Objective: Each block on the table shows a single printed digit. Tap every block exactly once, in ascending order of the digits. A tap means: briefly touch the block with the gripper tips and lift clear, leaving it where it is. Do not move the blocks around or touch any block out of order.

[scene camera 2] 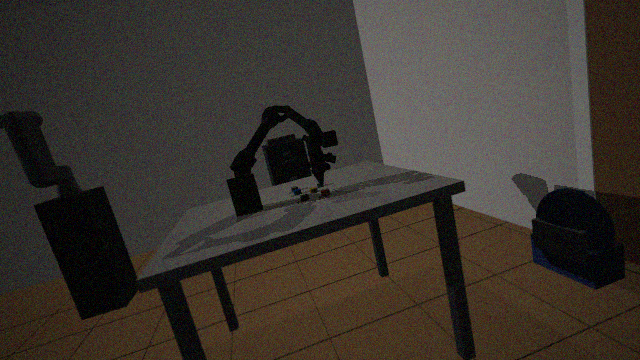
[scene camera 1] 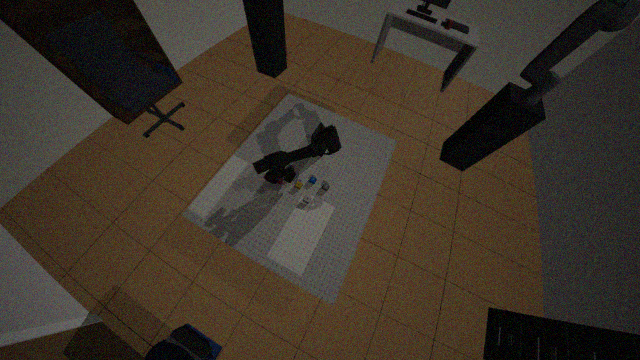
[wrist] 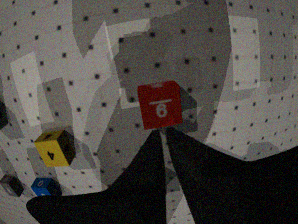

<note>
My gripper point(wrist: 162, 135) is shut, holding nothing. Also in view: a red block point(wrist: 160, 103).
</note>
